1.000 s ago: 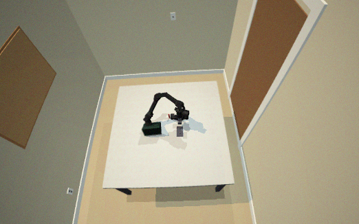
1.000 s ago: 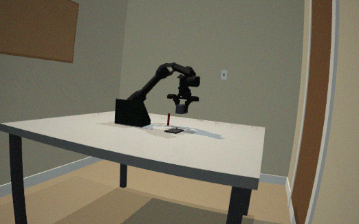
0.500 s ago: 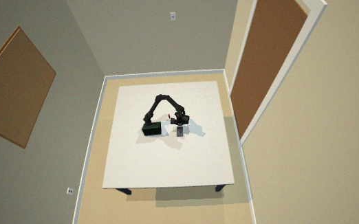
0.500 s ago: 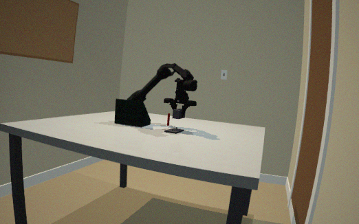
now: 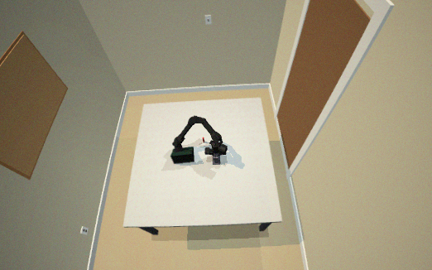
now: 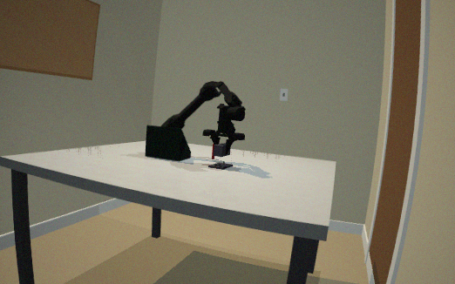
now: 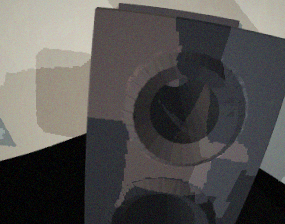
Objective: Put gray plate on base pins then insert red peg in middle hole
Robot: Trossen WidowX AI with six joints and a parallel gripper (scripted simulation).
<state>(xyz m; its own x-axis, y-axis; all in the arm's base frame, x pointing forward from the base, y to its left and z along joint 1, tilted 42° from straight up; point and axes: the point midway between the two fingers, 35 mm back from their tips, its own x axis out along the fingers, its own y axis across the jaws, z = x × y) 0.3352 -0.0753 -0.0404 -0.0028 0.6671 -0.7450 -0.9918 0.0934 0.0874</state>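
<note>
My gripper tip is now 5 cm above the dark base. From my gripper tip the other things lie so: gray plate: 3 cm above; then red peg: 19 cm to the left, 10 cm behind, 2 cm below.
</note>
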